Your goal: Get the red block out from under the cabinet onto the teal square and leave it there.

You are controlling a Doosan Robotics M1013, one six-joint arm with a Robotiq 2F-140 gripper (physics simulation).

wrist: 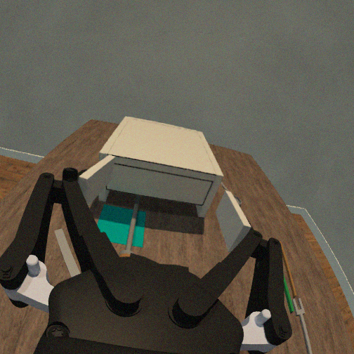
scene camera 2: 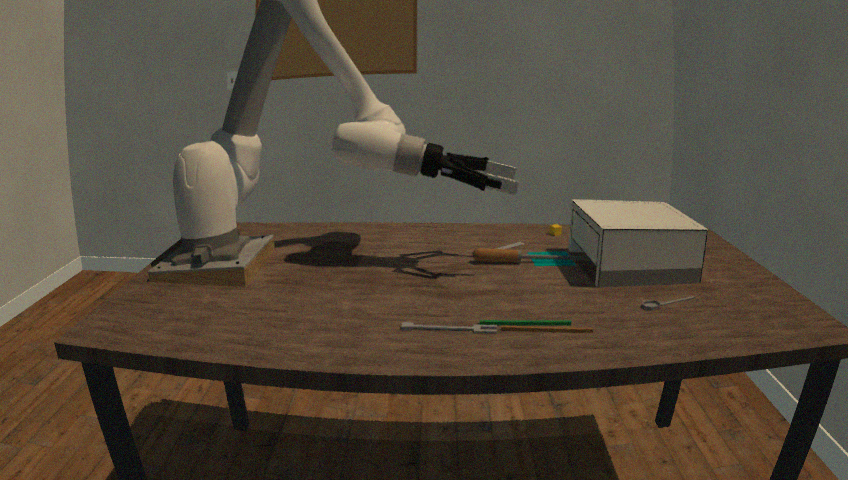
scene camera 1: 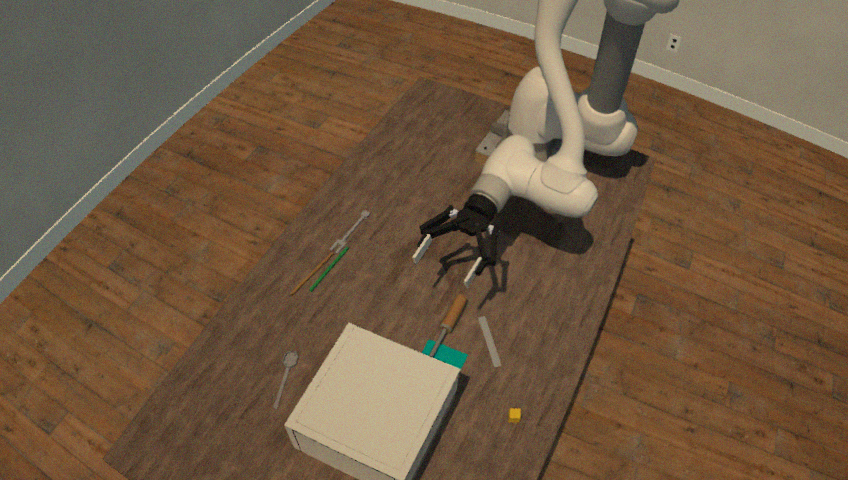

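Observation:
The red block does not show in any view. The cream cabinet stands on the table, with a dark gap under its front. The teal square lies flat at the cabinet's front edge, partly in its shadow. A tool with a wooden handle and a thin metal rod lies across the square, its rod reaching toward the gap. My gripper is open and empty, tilted toward the cabinet, high above the table and short of the handle.
A grey flat strip lies beside the tool. A yellow block stands farther out. A spoon lies on the cabinet's other side. A green stick lies near a grey fork.

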